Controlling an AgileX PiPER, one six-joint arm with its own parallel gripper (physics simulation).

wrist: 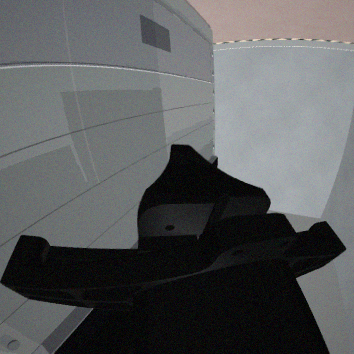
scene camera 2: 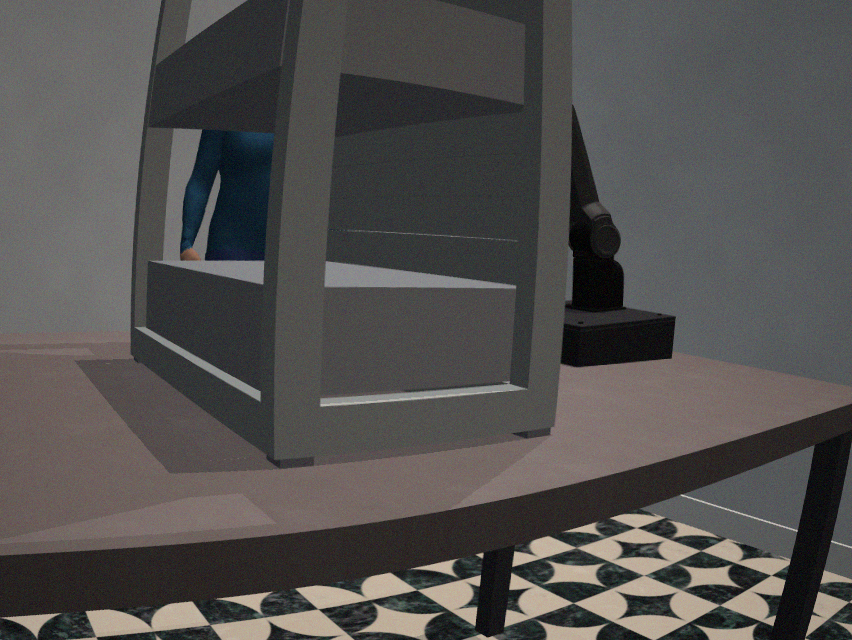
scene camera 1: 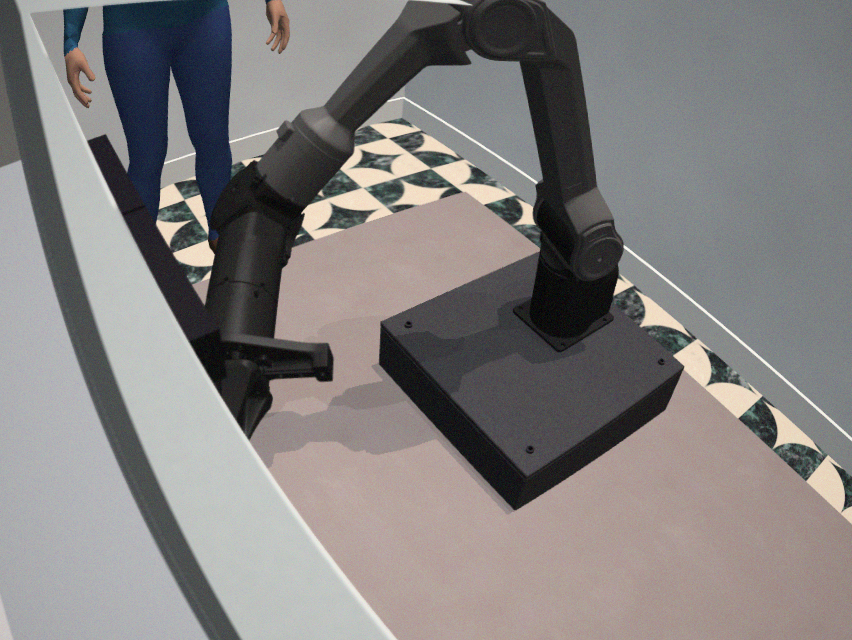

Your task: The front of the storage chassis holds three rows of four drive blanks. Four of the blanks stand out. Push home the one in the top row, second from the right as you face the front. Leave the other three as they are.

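In scene view 1 a long dark block (scene camera 1: 161,251), apparently part of the storage chassis front, runs down the left behind the pale rack frame. My gripper (scene camera 1: 248,428) (wrist: 178,155) is shut and empty, pointing down close beside the block's near end; the frame partly hides it. In the wrist view a grey surface with thin seams (wrist: 115,130), which seems to belong to the chassis, fills the left, very near the fingers. I cannot make out the rows of drive blanks or which stand out. Whether the fingertips touch anything is hidden. The gripper does not show in scene view 2.
The pale rack frame (scene camera 1: 227,509) (scene camera 2: 299,241) stands on the table (scene camera 1: 585,551) (scene camera 2: 619,427) with grey boxes on two levels, the lower box (scene camera 2: 420,330) near its base. The arm's dark base box (scene camera 1: 537,392) (scene camera 2: 619,341) is beside it. A person (scene camera 1: 168,75) (scene camera 2: 237,199) stands beyond.
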